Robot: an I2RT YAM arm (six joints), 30 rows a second.
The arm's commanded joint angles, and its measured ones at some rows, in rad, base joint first. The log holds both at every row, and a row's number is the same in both.
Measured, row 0:
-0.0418 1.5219 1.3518 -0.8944 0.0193 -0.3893
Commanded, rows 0 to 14:
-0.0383 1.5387 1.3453 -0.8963 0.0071 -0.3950
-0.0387 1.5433 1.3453 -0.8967 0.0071 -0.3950
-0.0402 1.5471 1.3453 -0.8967 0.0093 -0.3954
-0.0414 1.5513 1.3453 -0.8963 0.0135 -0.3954
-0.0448 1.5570 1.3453 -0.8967 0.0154 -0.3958
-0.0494 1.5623 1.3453 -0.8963 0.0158 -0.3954
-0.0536 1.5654 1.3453 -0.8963 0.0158 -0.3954
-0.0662 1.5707 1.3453 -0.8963 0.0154 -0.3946
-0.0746 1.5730 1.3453 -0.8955 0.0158 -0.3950
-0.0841 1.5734 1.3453 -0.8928 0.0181 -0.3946
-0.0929 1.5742 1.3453 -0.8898 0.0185 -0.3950
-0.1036 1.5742 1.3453 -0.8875 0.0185 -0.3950
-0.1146 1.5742 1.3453 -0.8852 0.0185 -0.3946
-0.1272 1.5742 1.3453 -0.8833 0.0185 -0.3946
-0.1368 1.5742 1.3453 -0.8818 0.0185 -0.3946
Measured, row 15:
-0.1047 1.5673 1.3518 -0.8867 0.0196 -0.3893
